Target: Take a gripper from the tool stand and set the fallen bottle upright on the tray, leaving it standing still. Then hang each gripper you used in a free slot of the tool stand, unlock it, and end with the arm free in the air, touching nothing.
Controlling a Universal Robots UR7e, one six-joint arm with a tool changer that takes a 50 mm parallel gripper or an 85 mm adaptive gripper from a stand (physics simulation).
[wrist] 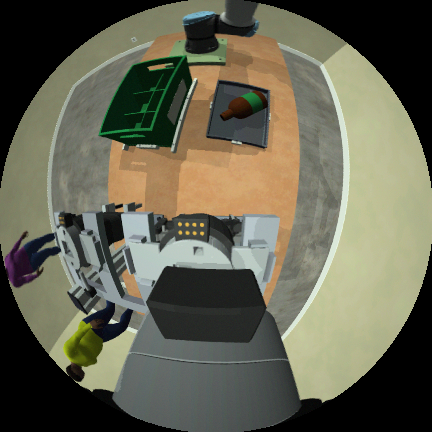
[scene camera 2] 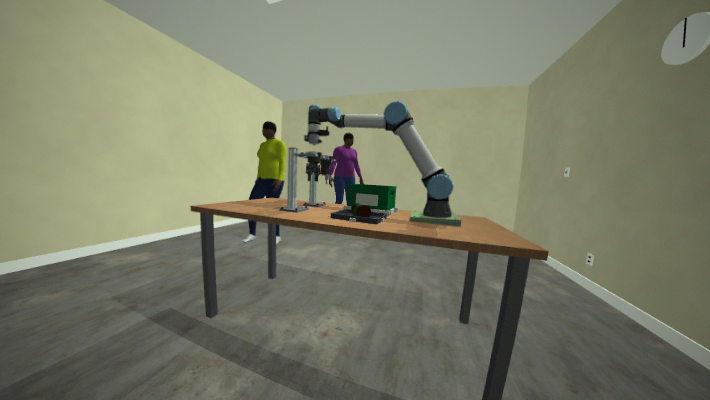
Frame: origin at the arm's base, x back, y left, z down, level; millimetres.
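Where they show: hand, tool point: point(scene camera 2: 313, 143); arm's base, link origin: point(wrist: 201, 46) point(scene camera 2: 437, 215).
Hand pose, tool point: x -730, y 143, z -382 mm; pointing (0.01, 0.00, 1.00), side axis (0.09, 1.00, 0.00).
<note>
Things, the pixels of their top centre, and the offset from my tool point.
- brown bottle, top centre: point(wrist: 243, 101) point(scene camera 2: 359, 203) dx +325, dy +48, dz +334 mm
- dark tray, top centre: point(wrist: 241, 107) point(scene camera 2: 359, 213) dx +333, dy +49, dz +388 mm
- green crate, top centre: point(wrist: 137, 87) point(scene camera 2: 372, 185) dx +317, dy -234, dz +238 mm
The brown bottle point(scene camera 2: 362, 210) point(wrist: 245, 106) with a green band lies on its side on the dark tray point(scene camera 2: 345, 215) point(wrist: 227, 132). The tool stand point(scene camera 2: 292, 180) point(wrist: 260, 226) is at the far left of the table. The arm's bare tool changer point(scene camera 2: 313, 139) carries no gripper and is a short way above a gripper hanging in the stand, with a gap between them. That hanging gripper's round top plate, with gold contacts, shows below the wrist in the wrist view. A second gripper hangs in the slot beside it. The fingers of both are too small or hidden to judge.
A green crate point(scene camera 2: 377, 197) point(wrist: 150, 102) stands beside the tray, between the stand and the robot's green base plate point(scene camera 2: 422, 219) point(wrist: 215, 59). Two people stand behind the table, one in yellow point(scene camera 2: 271, 159) point(wrist: 84, 345) and one in purple point(scene camera 2: 346, 161) point(wrist: 18, 264).
</note>
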